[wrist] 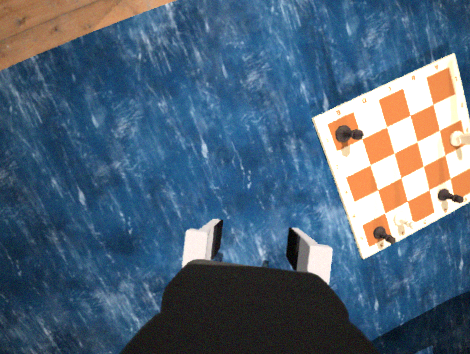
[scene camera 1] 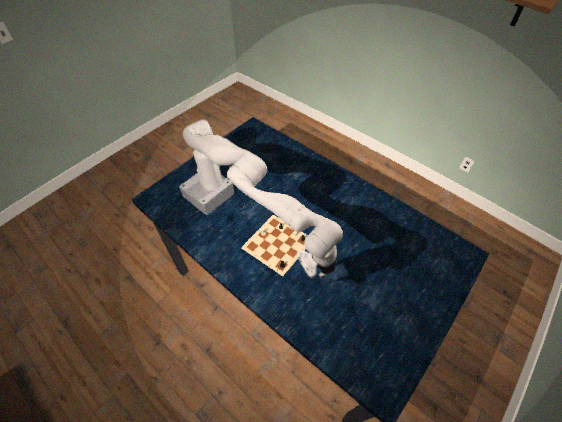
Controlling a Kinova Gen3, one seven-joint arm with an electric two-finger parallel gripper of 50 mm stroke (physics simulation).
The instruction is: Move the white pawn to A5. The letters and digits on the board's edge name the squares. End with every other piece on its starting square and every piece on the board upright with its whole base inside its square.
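Places are measured from the arm's base along level axes (x ahead, y left, z up), in metres.
Pixels of known places: gripper, fingertip midpoint: (wrist: 254, 237) (scene camera 1: 319, 269); arm's base, link origin: (scene camera 1: 212, 182).
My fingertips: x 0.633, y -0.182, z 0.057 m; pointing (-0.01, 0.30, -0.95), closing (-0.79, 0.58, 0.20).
Note:
For each thing: its middle in the pictures, then the offset to it from my fingertips. "pt": a spot on its surface instead.
- small white piece, body centre: (wrist: 407, 222) 0.181 m back, 0.161 m left, 0.112 m down
- orange square, surface spot: (wrist: 461, 184) pt 0.293 m back, 0.173 m left, 0.129 m down
- larger white piece, body centre: (scene camera 1: 263, 230) 0.307 m back, 0.103 m left, 0.108 m down
- E1, body centre: (wrist: 352, 134) (scene camera 1: 282, 263) 0.157 m back, 0.007 m left, 0.106 m down
- E5, body centre: (wrist: 386, 236) (scene camera 1: 303, 237) 0.145 m back, 0.162 m left, 0.112 m down
- B5, body centre: (wrist: 452, 197) (scene camera 1: 280, 225) 0.258 m back, 0.168 m left, 0.112 m down
The chessboard (scene camera 1: 244, 247) (wrist: 317, 121) lies on the blue table. In the wrist view its letters run E to A from left to right along the top edge. A small white piece (wrist: 403, 223), which looks like the pawn, stands on D5 between two black pieces. A5, an orange square (wrist: 461, 184), shows near the board's lower right with no piece on it. My gripper (wrist: 254, 237) is open and empty, above the table beyond the E side of the board. In the scene view its fingertips are hard to make out beneath the wrist.
A larger white piece (scene camera 1: 264, 232) (wrist: 457, 139) stands on A3. Black pieces stand on E1 (scene camera 1: 282, 264) (wrist: 344, 134), E5 (scene camera 1: 302, 238) (wrist: 381, 233) and B5 (scene camera 1: 281, 226) (wrist: 444, 195). The arm (scene camera 1: 285, 205) reaches over the board's E5 side.

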